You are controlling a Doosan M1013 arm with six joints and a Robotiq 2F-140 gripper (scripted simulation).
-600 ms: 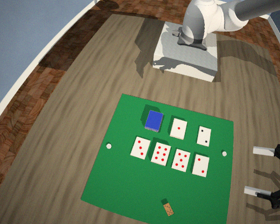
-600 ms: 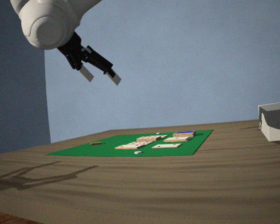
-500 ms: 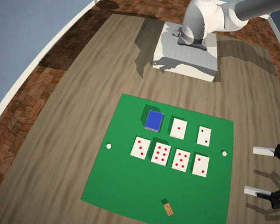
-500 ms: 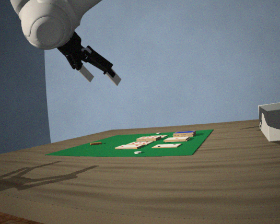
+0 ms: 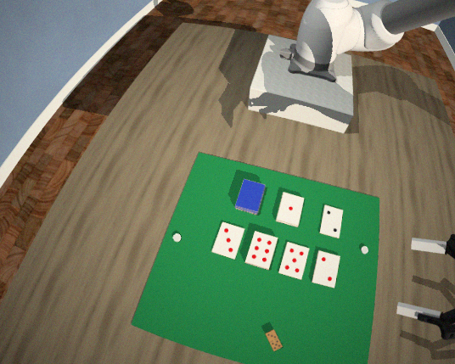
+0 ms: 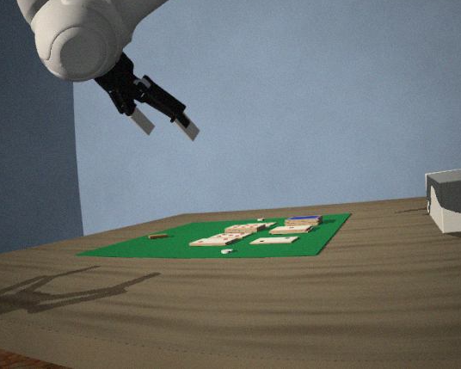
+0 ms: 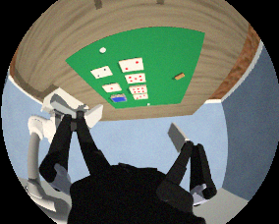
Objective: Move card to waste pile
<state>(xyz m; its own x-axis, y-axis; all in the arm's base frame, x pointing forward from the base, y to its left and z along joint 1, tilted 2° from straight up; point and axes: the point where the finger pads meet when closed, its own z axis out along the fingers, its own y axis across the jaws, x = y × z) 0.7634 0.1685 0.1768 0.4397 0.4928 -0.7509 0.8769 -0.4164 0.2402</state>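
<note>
Now: hand 22 cm past the card, 32 cm to the left of it and 24 cm above it. Also, from my hand: green mat: 5 cm behind, 23 cm to the right, 26 cm below.
</note>
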